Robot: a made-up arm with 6 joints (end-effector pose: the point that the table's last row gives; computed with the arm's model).
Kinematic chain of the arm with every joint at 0, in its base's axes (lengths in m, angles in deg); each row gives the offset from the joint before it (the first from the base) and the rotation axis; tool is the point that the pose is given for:
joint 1: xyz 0 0 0.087 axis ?
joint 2: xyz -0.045 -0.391 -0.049 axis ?
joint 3: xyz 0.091 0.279 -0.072 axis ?
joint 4: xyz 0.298 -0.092 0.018 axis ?
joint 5: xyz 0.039 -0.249 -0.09 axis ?
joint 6: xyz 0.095 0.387 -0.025 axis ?
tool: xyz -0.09 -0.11 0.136
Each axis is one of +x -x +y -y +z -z.
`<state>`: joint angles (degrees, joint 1 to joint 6).
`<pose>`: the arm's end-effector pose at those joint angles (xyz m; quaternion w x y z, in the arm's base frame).
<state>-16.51 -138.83 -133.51 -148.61 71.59 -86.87</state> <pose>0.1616 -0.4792 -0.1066 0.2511 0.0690 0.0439 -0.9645</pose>
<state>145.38 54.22 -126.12 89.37 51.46 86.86</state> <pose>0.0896 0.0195 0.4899 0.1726 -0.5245 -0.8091 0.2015</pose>
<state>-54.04 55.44 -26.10 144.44 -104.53 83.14</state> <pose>0.1461 -0.5557 -0.8289 0.2412 -0.9400 -0.0897 -0.2238</pose>
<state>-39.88 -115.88 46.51 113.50 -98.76 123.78</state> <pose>0.0600 -0.2658 0.4495 0.0531 0.0644 0.5844 0.8071</pose>
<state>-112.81 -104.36 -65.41 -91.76 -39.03 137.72</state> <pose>-0.0729 0.2114 -0.2872 0.1976 0.3822 -0.5260 0.7336</pose>
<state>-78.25 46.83 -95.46 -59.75 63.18 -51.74</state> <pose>-0.0815 0.5909 -0.4745 0.6637 -0.2682 -0.6781 -0.1667</pose>
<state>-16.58 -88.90 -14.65 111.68 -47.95 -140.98</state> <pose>-0.1003 0.2458 0.3174 0.8591 0.0253 0.3291 0.3912</pose>
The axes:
joint 1: -x
joint 2: -z
joint 3: -y
joint 4: -y
joint 5: +x
joint 6: -y

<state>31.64 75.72 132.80 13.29 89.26 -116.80</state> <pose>-0.2129 0.0977 0.1389 0.7038 -0.6958 0.1360 -0.0456</pose>
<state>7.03 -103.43 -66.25 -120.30 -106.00 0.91</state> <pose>-0.0663 -0.1581 0.1087 0.6696 0.3993 -0.4413 -0.4443</pose>
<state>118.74 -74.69 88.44 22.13 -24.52 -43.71</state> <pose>-0.2560 0.4246 0.1155 0.6430 -0.5187 0.0514 0.5611</pose>
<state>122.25 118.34 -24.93 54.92 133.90 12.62</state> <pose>-0.4948 0.1445 0.6534 0.4491 -0.1021 -0.6243 0.6309</pose>
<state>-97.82 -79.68 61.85 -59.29 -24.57 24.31</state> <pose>-0.2180 0.0174 -0.0494 0.4740 0.5207 -0.6847 0.1881</pose>
